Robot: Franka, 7 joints.
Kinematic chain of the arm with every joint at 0, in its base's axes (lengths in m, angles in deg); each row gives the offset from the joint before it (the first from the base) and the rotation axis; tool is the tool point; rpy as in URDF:
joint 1: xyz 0 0 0.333 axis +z
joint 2: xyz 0 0 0 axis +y
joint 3: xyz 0 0 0.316 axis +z
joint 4: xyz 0.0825 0 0 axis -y
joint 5: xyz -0.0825 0 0.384 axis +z
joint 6: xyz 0 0 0 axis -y
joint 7: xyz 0.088 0 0 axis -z
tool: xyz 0 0 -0.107 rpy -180 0 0
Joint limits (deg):
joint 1: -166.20..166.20
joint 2: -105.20..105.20
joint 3: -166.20..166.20
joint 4: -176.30..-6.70
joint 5: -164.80..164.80
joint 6: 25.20..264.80
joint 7: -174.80..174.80
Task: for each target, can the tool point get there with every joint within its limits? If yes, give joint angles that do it. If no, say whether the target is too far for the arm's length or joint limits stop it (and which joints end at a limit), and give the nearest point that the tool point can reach.
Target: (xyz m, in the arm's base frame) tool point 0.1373 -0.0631 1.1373
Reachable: yes | joints 94.97 -39.95 -18.37 -56.92 73.94 131.87 135.37
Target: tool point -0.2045 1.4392 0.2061
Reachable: no: too far | nearest point -0.1202 0.8461 0.2584 | short by 0.601 m
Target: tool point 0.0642 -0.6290 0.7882
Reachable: yes | joints 83.44 -36.28 -120.21 -31.04 -91.76 71.69 133.43
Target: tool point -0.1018 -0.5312 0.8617
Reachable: yes | joints -73.84 50.49 -86.73 -43.96 56.34 227.59 -133.52
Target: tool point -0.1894 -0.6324 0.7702
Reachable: yes | joints 22.13 -39.74 -100.61 -72.25 -44.66 176.24 34.60
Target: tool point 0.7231 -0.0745 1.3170
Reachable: no: too far | nearest point 0.5071 -0.0522 1.0230 | short by 0.365 m
